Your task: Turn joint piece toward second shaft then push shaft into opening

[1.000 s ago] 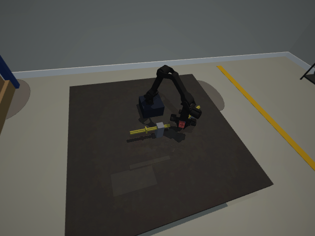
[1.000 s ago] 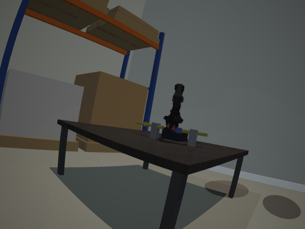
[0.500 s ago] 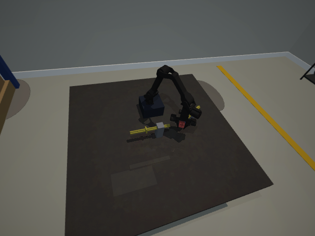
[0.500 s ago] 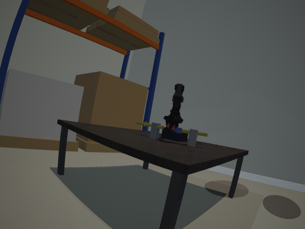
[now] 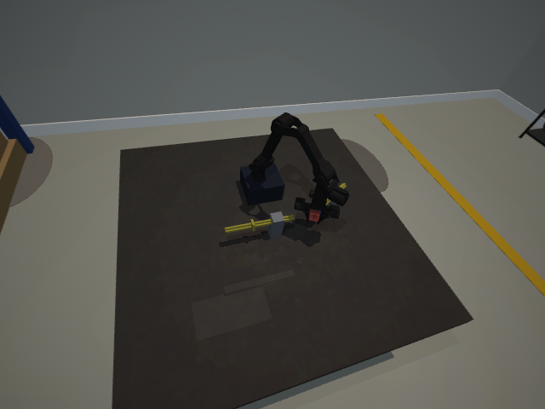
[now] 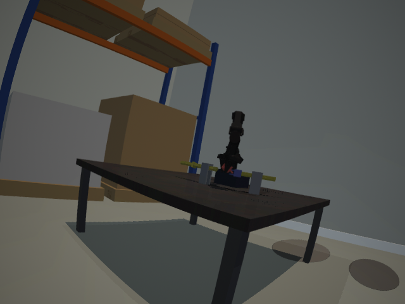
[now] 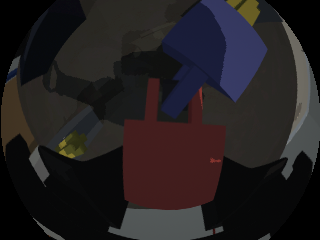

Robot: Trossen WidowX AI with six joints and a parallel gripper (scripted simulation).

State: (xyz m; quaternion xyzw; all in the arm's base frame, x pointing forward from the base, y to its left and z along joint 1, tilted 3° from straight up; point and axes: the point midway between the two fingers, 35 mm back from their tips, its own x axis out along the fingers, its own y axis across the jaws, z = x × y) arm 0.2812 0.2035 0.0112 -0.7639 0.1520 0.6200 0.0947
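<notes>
Now: gripper tip 2 cm past the red joint piece, 1 cm to the right of it and 3 cm below it.
</notes>
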